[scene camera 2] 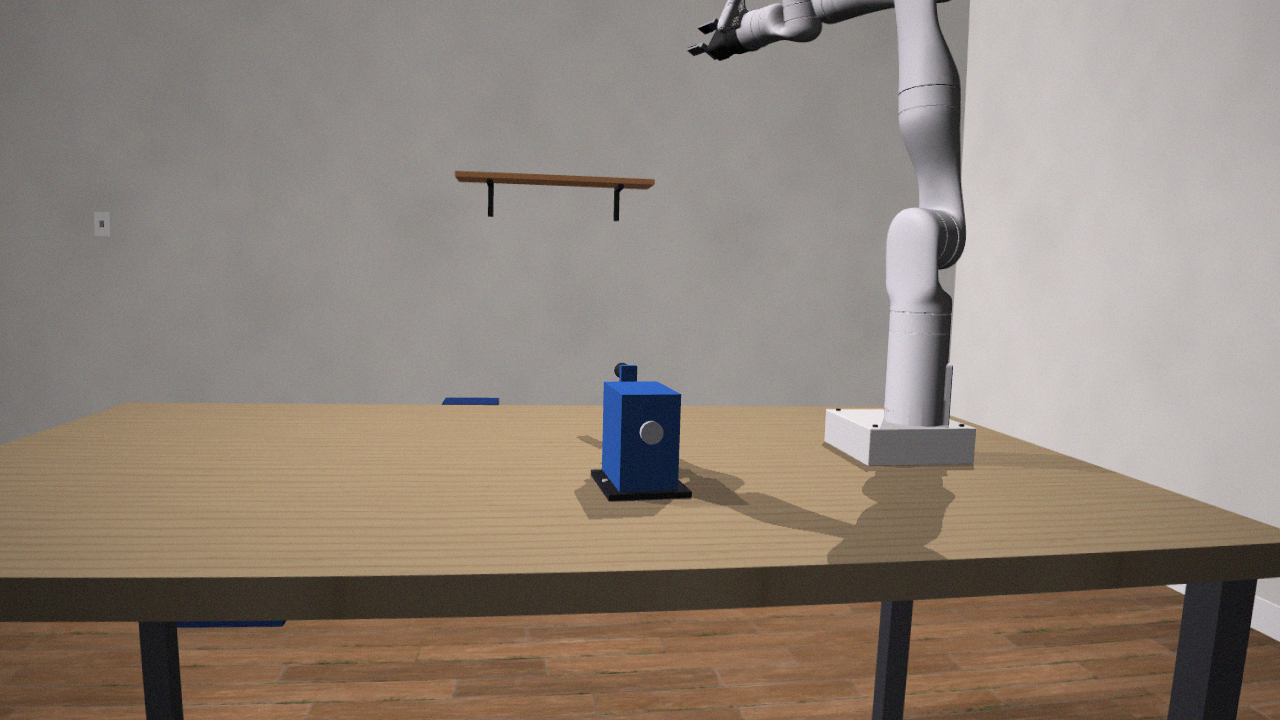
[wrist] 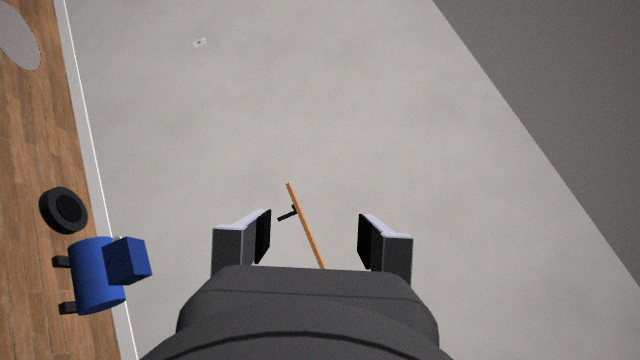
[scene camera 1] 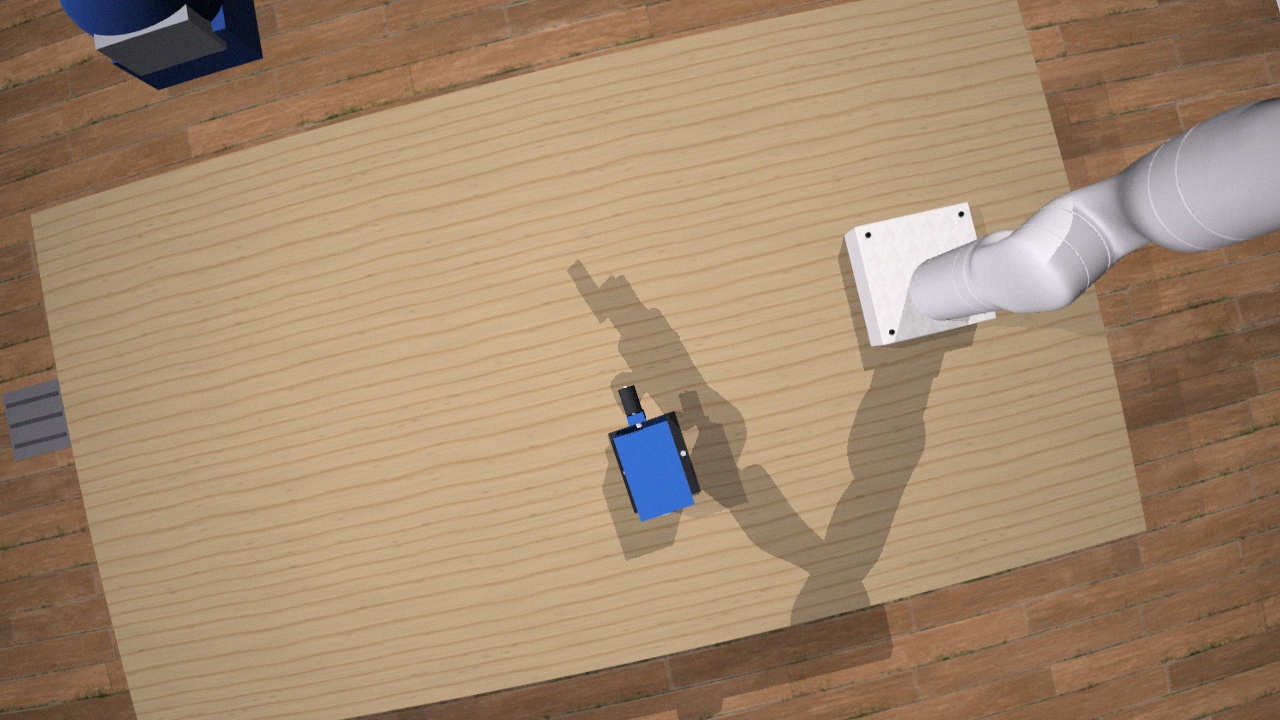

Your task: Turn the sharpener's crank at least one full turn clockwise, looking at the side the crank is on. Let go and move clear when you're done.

Labels:
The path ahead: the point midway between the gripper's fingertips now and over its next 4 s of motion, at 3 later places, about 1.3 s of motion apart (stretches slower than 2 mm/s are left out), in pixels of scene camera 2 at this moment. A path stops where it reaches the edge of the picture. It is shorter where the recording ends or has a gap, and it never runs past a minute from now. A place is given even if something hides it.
My gripper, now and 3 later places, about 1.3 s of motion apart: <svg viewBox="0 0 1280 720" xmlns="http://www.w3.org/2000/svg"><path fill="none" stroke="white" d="M696 41L694 40L666 57L574 254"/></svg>

